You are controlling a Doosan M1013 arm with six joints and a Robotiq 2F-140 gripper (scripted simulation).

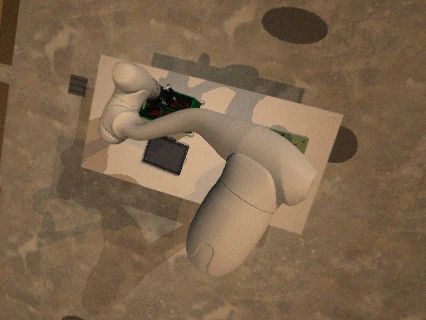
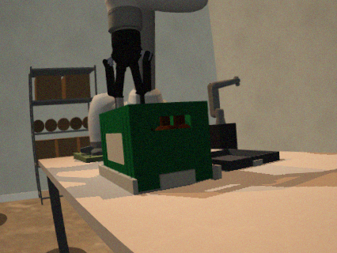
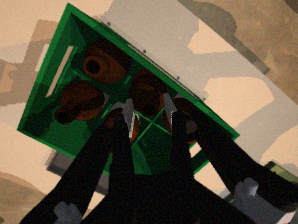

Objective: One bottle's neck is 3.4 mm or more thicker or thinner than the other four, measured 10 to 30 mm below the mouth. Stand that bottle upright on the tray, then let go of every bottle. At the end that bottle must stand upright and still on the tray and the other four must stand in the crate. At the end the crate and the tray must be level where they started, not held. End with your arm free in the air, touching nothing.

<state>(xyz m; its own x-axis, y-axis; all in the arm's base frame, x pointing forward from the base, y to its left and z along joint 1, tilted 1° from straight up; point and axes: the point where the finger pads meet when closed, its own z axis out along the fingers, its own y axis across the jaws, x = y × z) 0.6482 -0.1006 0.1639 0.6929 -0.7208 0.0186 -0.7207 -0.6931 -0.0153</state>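
The brown bottle lies 9 cm below my hand. Also, from my hand: green crate: 9 cm below, 4 cm to the left; dark tray: 31 cm to the left, 16 cm below, 2 cm behind.
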